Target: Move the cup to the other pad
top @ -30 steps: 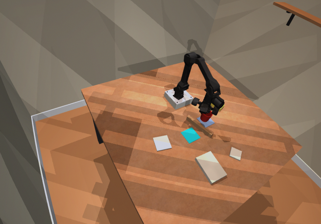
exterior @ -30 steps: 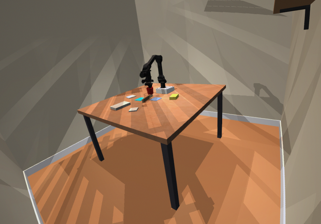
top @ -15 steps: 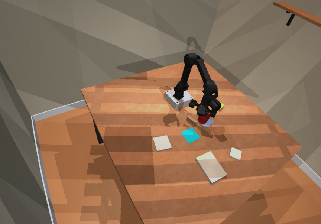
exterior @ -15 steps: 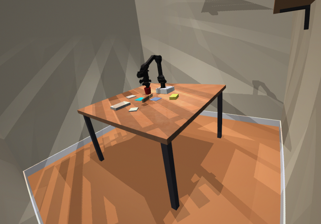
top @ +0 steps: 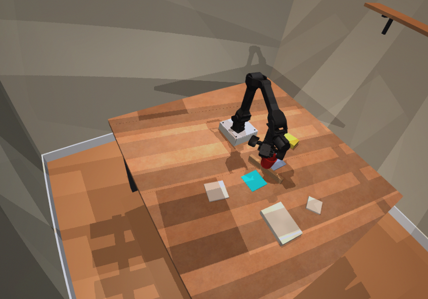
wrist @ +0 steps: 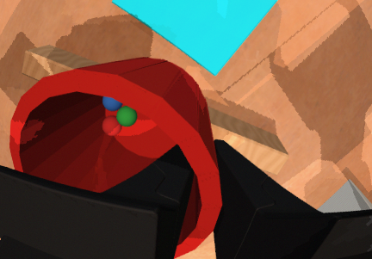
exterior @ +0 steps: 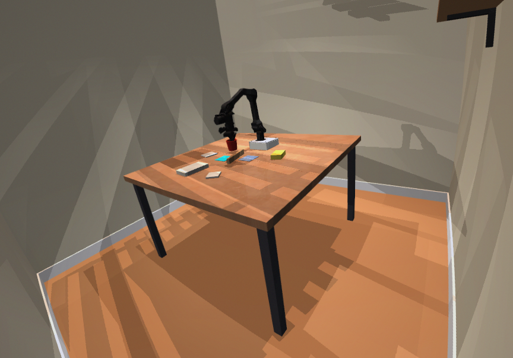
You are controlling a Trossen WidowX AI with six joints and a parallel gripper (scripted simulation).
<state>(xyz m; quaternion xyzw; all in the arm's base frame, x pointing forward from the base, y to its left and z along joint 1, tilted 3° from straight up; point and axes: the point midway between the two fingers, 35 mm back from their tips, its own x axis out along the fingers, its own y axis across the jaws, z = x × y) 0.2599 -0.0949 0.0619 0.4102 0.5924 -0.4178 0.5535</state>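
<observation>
Now: the blue marble 5 cm ahead of my gripper tip, 1 cm to the left of it and 2 cm below it. Also, from my gripper tip: green marble (4 cm ahead, 1 cm to the left, 2 cm below); red cup (3 cm ahead, 1 cm to the left); red marble (4 cm ahead, 2 cm to the left, 2 cm below).
</observation>
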